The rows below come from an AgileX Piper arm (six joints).
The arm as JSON. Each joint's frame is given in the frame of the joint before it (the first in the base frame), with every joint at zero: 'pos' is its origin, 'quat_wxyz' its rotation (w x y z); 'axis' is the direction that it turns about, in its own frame. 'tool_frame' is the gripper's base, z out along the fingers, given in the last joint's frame.
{
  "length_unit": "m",
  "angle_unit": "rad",
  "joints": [
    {
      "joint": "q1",
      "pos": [
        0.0,
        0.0,
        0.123
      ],
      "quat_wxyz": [
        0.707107,
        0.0,
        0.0,
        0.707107
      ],
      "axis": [
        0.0,
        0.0,
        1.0
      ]
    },
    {
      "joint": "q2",
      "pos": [
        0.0,
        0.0,
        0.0
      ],
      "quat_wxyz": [
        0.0,
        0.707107,
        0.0,
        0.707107
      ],
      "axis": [
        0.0,
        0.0,
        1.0
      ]
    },
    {
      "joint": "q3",
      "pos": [
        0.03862,
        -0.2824,
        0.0
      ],
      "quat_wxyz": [
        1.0,
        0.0,
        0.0,
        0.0
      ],
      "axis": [
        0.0,
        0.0,
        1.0
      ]
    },
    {
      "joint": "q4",
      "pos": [
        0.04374,
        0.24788,
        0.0
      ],
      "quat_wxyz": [
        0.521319,
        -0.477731,
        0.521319,
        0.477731
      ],
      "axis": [
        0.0,
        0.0,
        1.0
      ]
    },
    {
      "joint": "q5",
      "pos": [
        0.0,
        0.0,
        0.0
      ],
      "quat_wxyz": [
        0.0,
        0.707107,
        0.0,
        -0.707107
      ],
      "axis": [
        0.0,
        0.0,
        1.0
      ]
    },
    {
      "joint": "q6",
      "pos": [
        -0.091,
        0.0,
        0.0
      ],
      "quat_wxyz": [
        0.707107,
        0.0,
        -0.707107,
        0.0
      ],
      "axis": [
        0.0,
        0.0,
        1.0
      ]
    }
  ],
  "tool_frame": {
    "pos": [
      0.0,
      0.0,
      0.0
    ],
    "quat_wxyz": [
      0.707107,
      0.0,
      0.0,
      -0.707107
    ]
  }
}
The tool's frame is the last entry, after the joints.
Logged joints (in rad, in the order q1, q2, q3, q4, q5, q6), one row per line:
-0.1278, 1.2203, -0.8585, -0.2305, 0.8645, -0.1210
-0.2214, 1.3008, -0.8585, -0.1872, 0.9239, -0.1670
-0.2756, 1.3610, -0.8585, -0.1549, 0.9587, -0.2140
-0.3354, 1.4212, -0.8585, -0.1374, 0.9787, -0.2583
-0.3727, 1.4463, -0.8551, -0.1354, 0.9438, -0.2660
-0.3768, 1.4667, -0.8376, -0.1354, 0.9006, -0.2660
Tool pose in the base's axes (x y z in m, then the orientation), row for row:
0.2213, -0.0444, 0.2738, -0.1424, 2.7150, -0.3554
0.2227, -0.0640, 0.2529, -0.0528, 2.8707, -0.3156
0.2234, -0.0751, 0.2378, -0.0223, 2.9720, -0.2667
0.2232, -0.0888, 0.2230, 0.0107, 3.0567, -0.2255
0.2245, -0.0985, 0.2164, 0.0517, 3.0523, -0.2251
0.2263, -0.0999, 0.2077, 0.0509, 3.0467, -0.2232
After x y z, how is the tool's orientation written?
As a rotation vector, in radians.
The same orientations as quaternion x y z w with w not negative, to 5 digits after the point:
-0.05090, 0.97049, -0.12704, 0.19854
-0.01813, 0.98590, -0.10839, 0.12622
-0.00745, 0.99288, -0.08910, 0.07870
0.00349, 0.99655, -0.07352, 0.03827
0.01688, 0.99634, -0.07348, 0.04027
0.01664, 0.99626, -0.07299, 0.04314

